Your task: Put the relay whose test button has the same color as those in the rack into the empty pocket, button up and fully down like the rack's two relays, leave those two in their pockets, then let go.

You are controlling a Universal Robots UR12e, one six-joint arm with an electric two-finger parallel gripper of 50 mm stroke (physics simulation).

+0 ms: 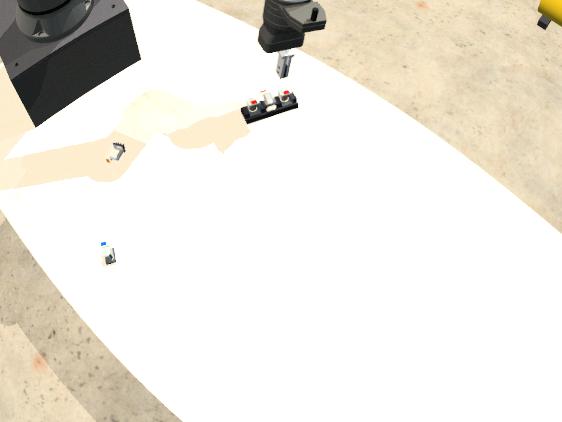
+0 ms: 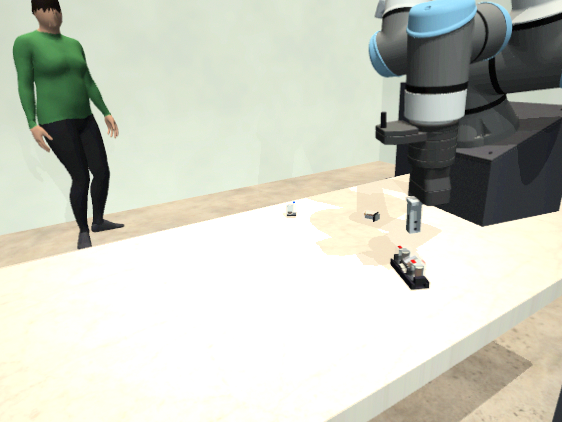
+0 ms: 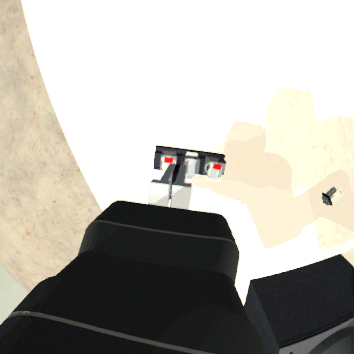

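Seen in the pictures: gripper, between the fingertips: (image 1: 281, 74) (image 2: 413, 231) (image 3: 176, 174); arm's base, origin of its link: (image 1: 54, 8) (image 2: 480, 131).
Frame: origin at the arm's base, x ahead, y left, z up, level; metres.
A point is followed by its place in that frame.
Note:
The black rack (image 1: 272, 114) @[x 0.470, y 0.224, z -0.208 m] (image 2: 421, 284) @[x 0.461, y 0.273, z -0.211 m] (image 3: 187, 150) holds two upright red-button relays in its end pockets, one (image 1: 252, 106) @[x 0.453, y 0.191, z -0.171 m] (image 3: 215, 170) @[x 0.444, y 0.200, z -0.167 m] at one end, the other (image 1: 285, 96) @[x 0.476, y 0.252, z -0.171 m] (image 3: 168, 163) @[x 0.467, y 0.259, z -0.167 m] at the opposite end. A third red-button relay (image 1: 268, 98) @[x 0.454, y 0.229, z -0.177 m] (image 3: 191, 169) @[x 0.450, y 0.231, z -0.175 m] lies tilted over the middle pocket, its button towards the robot base side; how deep it sits is unclear. My gripper (image 1: 283, 76) @[x 0.470, y 0.249, z -0.110 m] (image 2: 413, 231) @[x 0.470, y 0.249, z -0.110 m] (image 3: 176, 174) @[x 0.470, y 0.249, z -0.110 m] is shut and empty, above and slightly to the base side of the rack, nearer the end relay away from the loose relays.
A relay with an orange button (image 1: 117, 151) @[x 0.331, y -0.052, z -0.193 m] (image 2: 372, 216) @[x 0.330, y -0.039, z -0.199 m] (image 3: 331, 195) @[x 0.329, y -0.043, z -0.193 m] lies on its side on the table. A blue-button relay (image 1: 108, 254) @[x 0.514, y -0.184, z -0.173 m] (image 2: 291, 210) @[x 0.503, y -0.174, z -0.191 m] is farther off. The dark robot pedestal (image 1: 80, 75) @[x 0.102, y -0.019, z -0.152 m] (image 2: 520, 185) @[x 0.007, y 0.143, z -0.119 m] (image 3: 300, 300) @[x 0.107, y 0.039, z -0.124 m] stands at the table's side. A person (image 2: 62, 80) stands beyond the table.

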